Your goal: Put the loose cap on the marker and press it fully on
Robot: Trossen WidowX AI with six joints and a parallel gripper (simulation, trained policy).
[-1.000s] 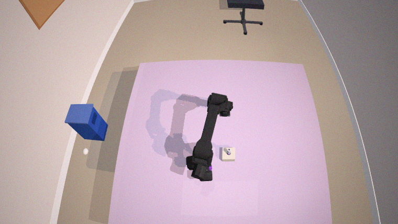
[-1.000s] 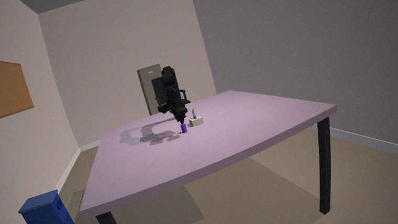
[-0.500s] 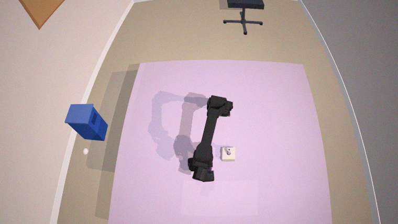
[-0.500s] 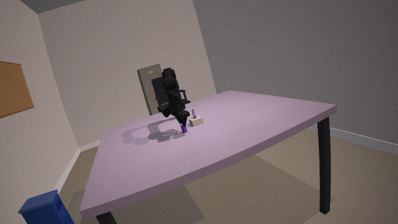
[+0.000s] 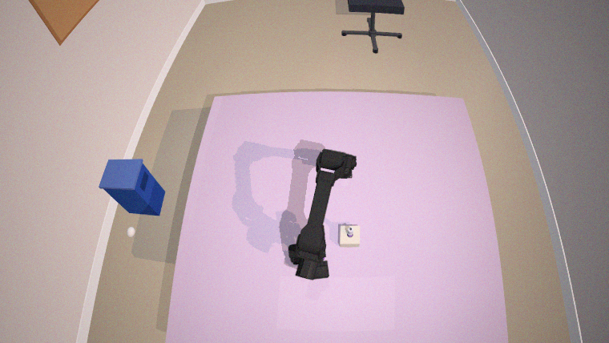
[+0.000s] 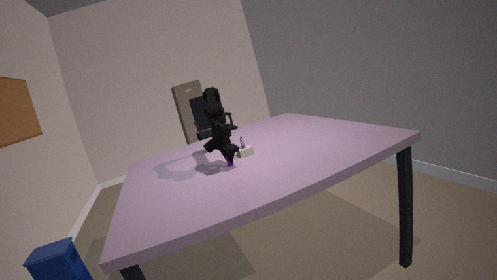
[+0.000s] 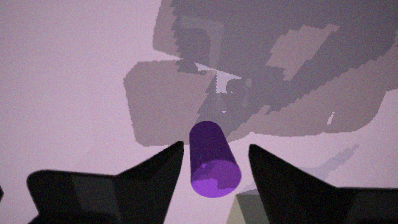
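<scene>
Right now my gripper tip is 110 mm to the right of the cream holder block and 70 mm past it. The rest, counted from my gripper tip: purple cap 10 mm above.
</scene>
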